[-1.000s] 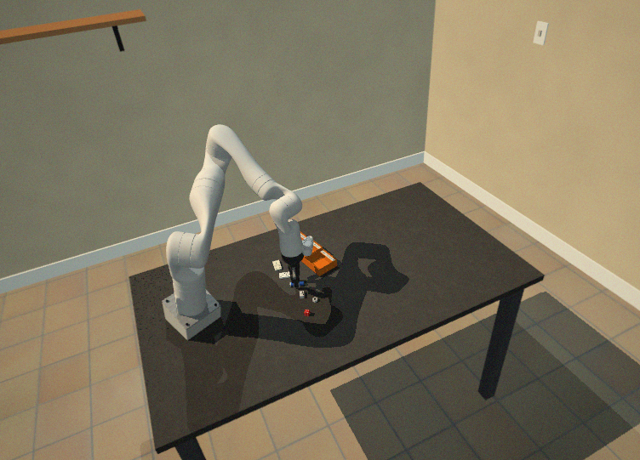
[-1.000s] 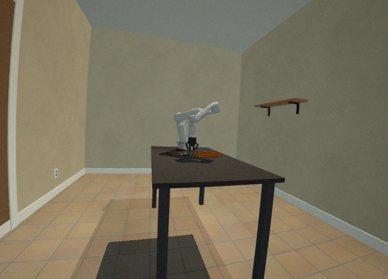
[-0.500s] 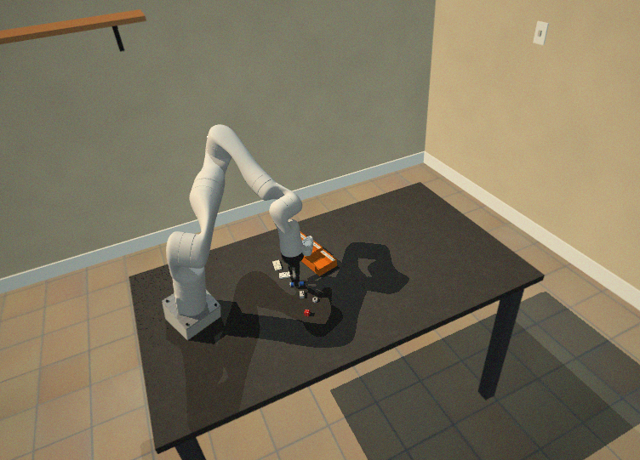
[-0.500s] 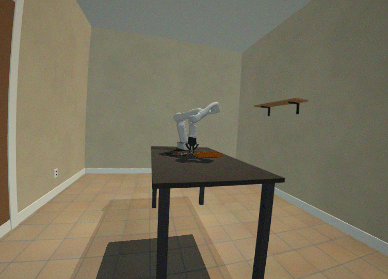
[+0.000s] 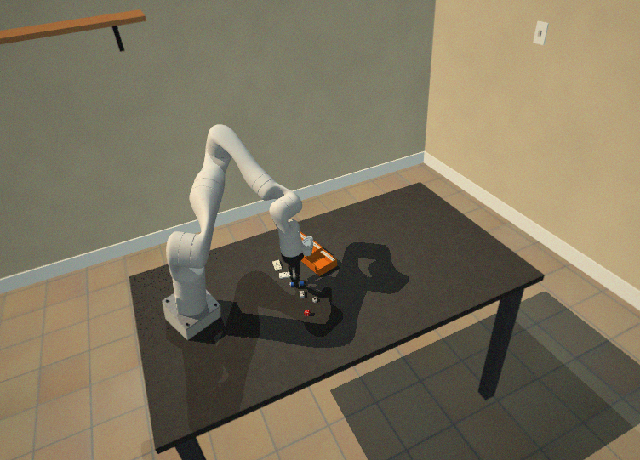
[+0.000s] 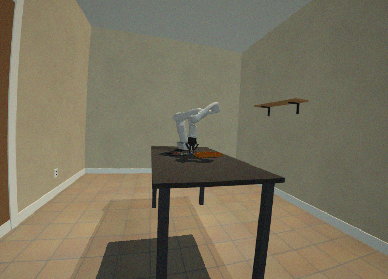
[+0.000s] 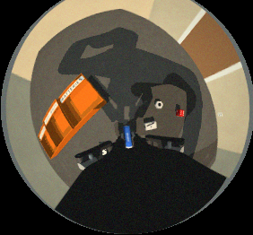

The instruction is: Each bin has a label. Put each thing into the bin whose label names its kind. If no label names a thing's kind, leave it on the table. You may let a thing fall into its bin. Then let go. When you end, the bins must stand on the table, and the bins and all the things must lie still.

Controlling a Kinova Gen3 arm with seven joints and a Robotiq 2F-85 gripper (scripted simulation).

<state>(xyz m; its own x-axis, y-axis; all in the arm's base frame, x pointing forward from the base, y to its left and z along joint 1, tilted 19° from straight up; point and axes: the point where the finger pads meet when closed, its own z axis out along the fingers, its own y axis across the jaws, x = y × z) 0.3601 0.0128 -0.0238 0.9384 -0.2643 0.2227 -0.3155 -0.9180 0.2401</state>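
Now: the grey nut 10 cm to the right of my hand, 3 cm ahead of it and 2 cm below it. The rest, counted from my hand: blue cylinder 2 cm below; then red die 14 cm to the right, 2 cm below, 2 cm behind.
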